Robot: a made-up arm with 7 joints. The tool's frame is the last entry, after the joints.
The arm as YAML. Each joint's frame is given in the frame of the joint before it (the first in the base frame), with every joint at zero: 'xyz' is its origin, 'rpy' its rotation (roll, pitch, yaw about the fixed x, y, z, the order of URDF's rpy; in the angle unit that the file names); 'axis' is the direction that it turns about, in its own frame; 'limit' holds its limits. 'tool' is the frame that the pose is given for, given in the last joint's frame.
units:
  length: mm
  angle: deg
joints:
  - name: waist
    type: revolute
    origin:
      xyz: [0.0, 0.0, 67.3]
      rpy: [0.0, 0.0, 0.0]
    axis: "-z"
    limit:
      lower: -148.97
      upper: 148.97
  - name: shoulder
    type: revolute
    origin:
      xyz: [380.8, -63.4, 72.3]
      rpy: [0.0, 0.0, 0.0]
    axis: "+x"
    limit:
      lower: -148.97
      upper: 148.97
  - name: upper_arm
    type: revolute
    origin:
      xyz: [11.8, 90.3, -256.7]
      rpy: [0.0, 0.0, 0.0]
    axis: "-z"
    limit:
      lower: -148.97
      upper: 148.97
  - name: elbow
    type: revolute
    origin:
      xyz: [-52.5, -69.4, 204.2]
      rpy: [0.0, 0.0, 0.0]
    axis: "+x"
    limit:
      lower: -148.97
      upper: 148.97
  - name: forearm
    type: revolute
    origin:
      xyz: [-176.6, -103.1, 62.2]
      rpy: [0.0, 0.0, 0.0]
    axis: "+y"
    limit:
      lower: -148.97
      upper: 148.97
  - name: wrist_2
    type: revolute
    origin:
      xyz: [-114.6, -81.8, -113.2]
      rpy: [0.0, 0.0, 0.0]
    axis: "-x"
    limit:
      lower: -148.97
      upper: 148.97
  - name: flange
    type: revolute
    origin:
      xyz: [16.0, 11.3, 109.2]
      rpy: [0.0, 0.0, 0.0]
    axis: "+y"
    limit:
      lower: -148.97
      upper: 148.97
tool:
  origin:
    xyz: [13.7, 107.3, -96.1]
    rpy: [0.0, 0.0, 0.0]
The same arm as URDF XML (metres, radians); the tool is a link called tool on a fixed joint. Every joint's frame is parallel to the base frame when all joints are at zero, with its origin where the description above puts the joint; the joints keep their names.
<robot name="arm">
<joint name="waist" type="revolute"><parent link="base_link"/><child link="link1"/><origin xyz="0 0 0.0673" rpy="0 0 0"/><axis xyz="0 0 -1"/><limit lower="-2.6" upper="2.6"/></joint>
<joint name="shoulder" type="revolute"><parent link="link1"/><child link="link2"/><origin xyz="0.3808 -0.0634 0.0723" rpy="0 0 0"/><axis xyz="1 0 0"/><limit lower="-2.6" upper="2.6"/></joint>
<joint name="upper_arm" type="revolute"><parent link="link2"/><child link="link3"/><origin xyz="0.0118 0.0903 -0.2567" rpy="0 0 0"/><axis xyz="0 0 -1"/><limit lower="-2.6" upper="2.6"/></joint>
<joint name="elbow" type="revolute"><parent link="link3"/><child link="link4"/><origin xyz="-0.0525 -0.0694 0.2042" rpy="0 0 0"/><axis xyz="1 0 0"/><limit lower="-2.6" upper="2.6"/></joint>
<joint name="forearm" type="revolute"><parent link="link4"/><child link="link5"/><origin xyz="-0.1766 -0.1031 0.0622" rpy="0 0 0"/><axis xyz="0 1 0"/><limit lower="-2.6" upper="2.6"/></joint>
<joint name="wrist_2" type="revolute"><parent link="link5"/><child link="link6"/><origin xyz="-0.1146 -0.0818 -0.1132" rpy="0 0 0"/><axis xyz="-1 0 0"/><limit lower="-2.6" upper="2.6"/></joint>
<joint name="flange" type="revolute"><parent link="link6"/><child link="link7"/><origin xyz="0.016 0.0113 0.1092" rpy="0 0 0"/><axis xyz="0 1 0"/><limit lower="-2.6" upper="2.6"/></joint>
<joint name="tool_joint" type="fixed"><parent link="link7"/><child link="tool"/><origin xyz="0.0137 0.1073 -0.0961" rpy="0 0 0"/></joint>
<link name="base_link"/>
<link name="link1"/>
<link name="link2"/>
<link name="link3"/>
<link name="link4"/>
<link name="link5"/>
<link name="link6"/>
<link name="link7"/>
<link name="tool"/>
</robot>

